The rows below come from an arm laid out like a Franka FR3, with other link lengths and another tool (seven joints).
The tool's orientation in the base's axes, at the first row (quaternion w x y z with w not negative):
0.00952, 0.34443, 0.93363, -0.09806
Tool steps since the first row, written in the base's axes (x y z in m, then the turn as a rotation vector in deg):
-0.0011, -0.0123, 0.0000, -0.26, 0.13, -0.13
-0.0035, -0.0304, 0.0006, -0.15, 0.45, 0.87
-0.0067, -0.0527, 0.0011, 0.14, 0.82, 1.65
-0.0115, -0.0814, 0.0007, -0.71, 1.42, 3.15
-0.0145, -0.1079, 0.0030, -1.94, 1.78, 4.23
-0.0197, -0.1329, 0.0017, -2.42, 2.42, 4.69
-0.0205, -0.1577, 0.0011, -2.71, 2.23, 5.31
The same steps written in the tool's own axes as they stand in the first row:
-0.0070, -0.0099, 0.0024, 0.29, -0.05, 0.12
-0.0169, -0.0250, 0.0054, 0.33, 0.08, -0.93
-0.0288, -0.0437, 0.0092, 0.28, 0.41, -1.78
-0.0435, -0.0681, 0.0153, 1.18, 0.04, -3.32
-0.0584, -0.0901, 0.0182, 2.26, -0.67, -4.39
-0.0703, -0.1118, 0.0245, 3.00, -0.59, -4.94
-0.0856, -0.1307, 0.0299, 3.04, -1.03, -5.49

